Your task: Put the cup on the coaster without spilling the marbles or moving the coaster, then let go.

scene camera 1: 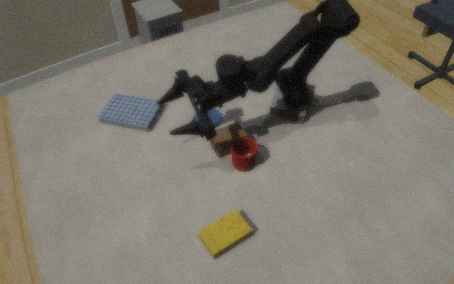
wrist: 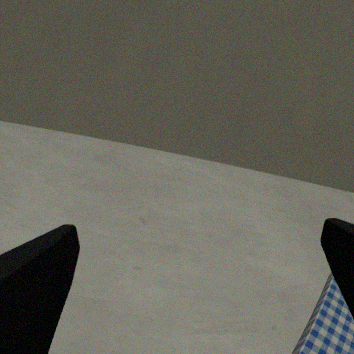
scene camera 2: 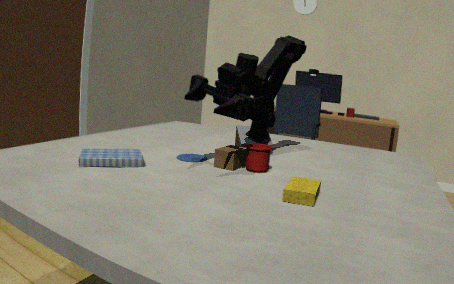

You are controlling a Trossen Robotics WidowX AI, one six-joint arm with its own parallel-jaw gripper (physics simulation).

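Places are measured from the arm's base along level axes (x right, y ahead, z up), in millimetres.
Pixels of known places: gripper, fingertip midpoint: (scene camera 1: 163, 118) (wrist: 204, 236) (scene camera 2: 199, 104); arm's base, link origin: (scene camera 1: 295, 97) (scene camera 2: 257, 135).
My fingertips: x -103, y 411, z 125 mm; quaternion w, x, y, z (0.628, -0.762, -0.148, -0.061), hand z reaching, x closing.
Note:
For each thing: its middle in the pictures, then the offset to it from my fingertips. Level surfaces: height alone.
- red cup, body centre: (scene camera 1: 243, 155) (scene camera 2: 257, 158) dx -54, dy -190, dz -148 mm
- table, surface height: dz -182 mm
- blue round coaster, body centre: (scene camera 2: 191, 157) (scene camera 1: 208, 118) dx +151, dy -137, dz -180 mm
- brown box, body centre: (scene camera 2: 231, 157) (scene camera 1: 228, 140) dx +21, dy -168, dz -157 mm
- blue-and-white checked block, body centre: (wrist: 351, 330) (scene camera 2: 110, 157) (scene camera 1: 131, 111) dx +247, dy +98, dz -170 mm
- yellow sponge, body centre: (scene camera 2: 302, 190) (scene camera 1: 225, 233) dx -257, dy -79, dz -167 mm
The red cup (scene camera 1: 244, 160) (scene camera 2: 258, 158) stands upright on the table (scene camera 1: 125, 200) (scene camera 2: 175, 220) (wrist: 200, 300), close beside a brown box. Its inside is dark and I cannot make out the marbles. The blue round coaster (scene camera 1: 216, 117) (scene camera 2: 190, 158) lies flat on the table on the other side of the box, partly hidden by my gripper in scene camera 1. My gripper (scene camera 1: 165, 118) (scene camera 2: 200, 104) (wrist: 204, 236) is wide open and empty. It is held above the table, its fingers pointing toward the checked cloth's side, away from the cup.
The brown box (scene camera 1: 221, 144) (scene camera 2: 229, 158) stands between the cup and the coaster. A blue-and-white checked block (scene camera 1: 130, 111) (scene camera 2: 111, 158) (wrist: 327, 322) lies beyond my fingertips, at the right in the wrist view. A yellow sponge (scene camera 1: 226, 233) (scene camera 2: 301, 191) lies on the cup's near side.

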